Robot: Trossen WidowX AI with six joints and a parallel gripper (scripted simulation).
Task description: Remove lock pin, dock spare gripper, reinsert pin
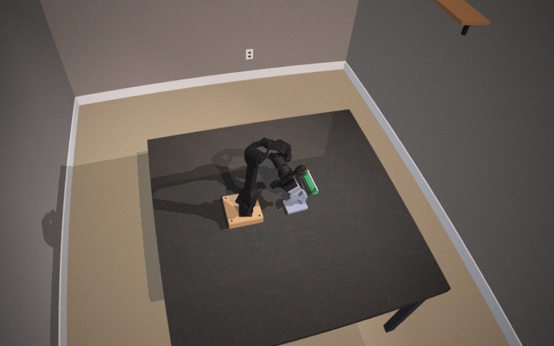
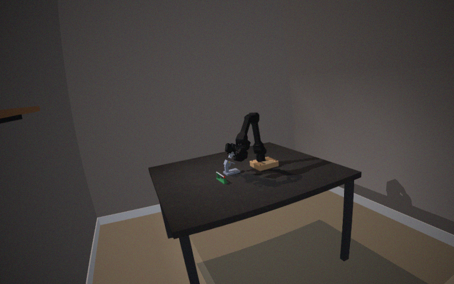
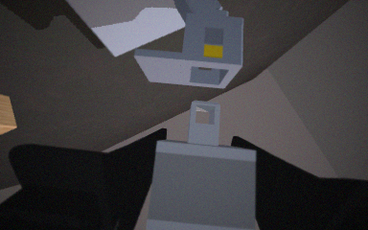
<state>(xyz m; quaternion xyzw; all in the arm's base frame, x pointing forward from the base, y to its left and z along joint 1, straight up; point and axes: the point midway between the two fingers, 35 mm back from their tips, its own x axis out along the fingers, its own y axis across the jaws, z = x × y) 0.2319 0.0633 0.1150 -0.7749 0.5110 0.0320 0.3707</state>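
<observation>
My gripper tip is 20 mm short of the grey mount, 20 mm to the right of it and 90 mm above it. Round my gripper tip: green strip: 110 mm ahead, 150 mm to the left, 120 mm below; then spare gripper: 20 mm behind, 10 mm to the left, 30 mm above.
</observation>
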